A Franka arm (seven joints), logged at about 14 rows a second.
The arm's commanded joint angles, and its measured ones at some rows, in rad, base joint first. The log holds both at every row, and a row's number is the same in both.
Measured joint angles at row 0: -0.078 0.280 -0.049 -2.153 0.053 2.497 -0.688
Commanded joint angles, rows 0 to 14: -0.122 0.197 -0.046 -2.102 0.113 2.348 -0.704; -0.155 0.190 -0.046 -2.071 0.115 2.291 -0.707; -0.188 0.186 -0.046 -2.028 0.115 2.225 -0.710; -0.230 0.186 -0.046 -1.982 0.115 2.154 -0.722; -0.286 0.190 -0.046 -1.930 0.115 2.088 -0.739; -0.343 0.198 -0.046 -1.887 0.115 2.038 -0.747; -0.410 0.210 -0.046 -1.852 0.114 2.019 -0.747; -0.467 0.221 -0.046 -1.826 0.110 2.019 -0.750; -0.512 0.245 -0.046 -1.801 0.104 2.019 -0.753; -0.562 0.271 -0.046 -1.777 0.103 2.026 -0.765; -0.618 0.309 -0.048 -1.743 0.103 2.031 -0.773; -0.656 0.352 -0.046 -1.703 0.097 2.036 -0.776; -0.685 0.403 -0.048 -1.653 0.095 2.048 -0.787; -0.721 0.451 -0.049 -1.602 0.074 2.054 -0.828; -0.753 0.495 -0.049 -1.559 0.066 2.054 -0.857
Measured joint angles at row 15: -0.700 0.380 -0.062 -1.696 0.082 2.066 -0.812
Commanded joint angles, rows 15 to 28: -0.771 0.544 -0.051 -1.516 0.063 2.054 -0.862; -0.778 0.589 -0.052 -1.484 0.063 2.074 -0.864; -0.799 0.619 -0.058 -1.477 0.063 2.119 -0.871; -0.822 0.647 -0.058 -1.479 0.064 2.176 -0.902; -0.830 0.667 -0.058 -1.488 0.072 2.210 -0.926; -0.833 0.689 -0.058 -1.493 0.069 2.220 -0.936; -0.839 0.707 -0.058 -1.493 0.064 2.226 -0.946; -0.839 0.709 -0.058 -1.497 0.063 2.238 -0.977; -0.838 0.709 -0.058 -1.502 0.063 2.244 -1.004; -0.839 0.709 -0.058 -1.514 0.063 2.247 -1.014; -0.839 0.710 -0.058 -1.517 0.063 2.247 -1.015; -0.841 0.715 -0.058 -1.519 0.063 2.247 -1.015; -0.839 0.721 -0.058 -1.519 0.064 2.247 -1.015; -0.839 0.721 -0.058 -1.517 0.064 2.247 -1.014
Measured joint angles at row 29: -0.831 0.714 -0.065 -1.527 0.073 2.247 -0.997
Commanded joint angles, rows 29 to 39: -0.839 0.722 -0.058 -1.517 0.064 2.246 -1.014; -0.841 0.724 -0.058 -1.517 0.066 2.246 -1.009; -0.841 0.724 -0.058 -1.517 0.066 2.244 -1.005; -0.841 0.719 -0.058 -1.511 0.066 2.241 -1.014; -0.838 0.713 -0.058 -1.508 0.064 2.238 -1.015; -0.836 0.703 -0.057 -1.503 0.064 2.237 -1.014; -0.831 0.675 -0.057 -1.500 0.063 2.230 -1.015; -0.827 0.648 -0.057 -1.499 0.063 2.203 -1.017; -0.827 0.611 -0.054 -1.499 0.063 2.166 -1.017; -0.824 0.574 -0.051 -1.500 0.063 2.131 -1.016; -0.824 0.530 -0.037 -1.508 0.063 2.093 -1.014
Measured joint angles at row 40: -0.823 0.629 -0.055 -1.477 0.073 2.163 -1.003
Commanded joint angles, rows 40 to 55: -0.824 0.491 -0.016 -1.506 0.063 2.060 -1.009; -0.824 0.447 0.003 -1.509 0.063 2.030 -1.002; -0.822 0.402 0.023 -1.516 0.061 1.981 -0.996; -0.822 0.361 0.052 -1.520 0.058 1.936 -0.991; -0.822 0.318 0.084 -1.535 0.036 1.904 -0.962; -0.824 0.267 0.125 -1.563 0.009 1.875 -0.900; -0.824 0.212 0.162 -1.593 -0.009 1.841 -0.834; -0.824 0.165 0.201 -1.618 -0.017 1.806 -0.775; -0.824 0.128 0.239 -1.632 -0.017 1.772 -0.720; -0.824 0.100 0.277 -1.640 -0.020 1.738 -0.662; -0.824 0.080 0.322 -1.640 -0.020 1.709 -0.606; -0.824 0.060 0.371 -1.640 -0.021 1.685 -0.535; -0.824 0.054 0.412 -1.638 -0.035 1.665 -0.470; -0.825 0.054 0.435 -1.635 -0.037 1.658 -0.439; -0.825 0.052 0.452 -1.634 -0.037 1.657 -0.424; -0.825 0.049 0.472 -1.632 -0.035 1.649 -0.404
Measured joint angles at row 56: -0.812 0.062 0.448 -1.621 -0.023 1.666 -0.439
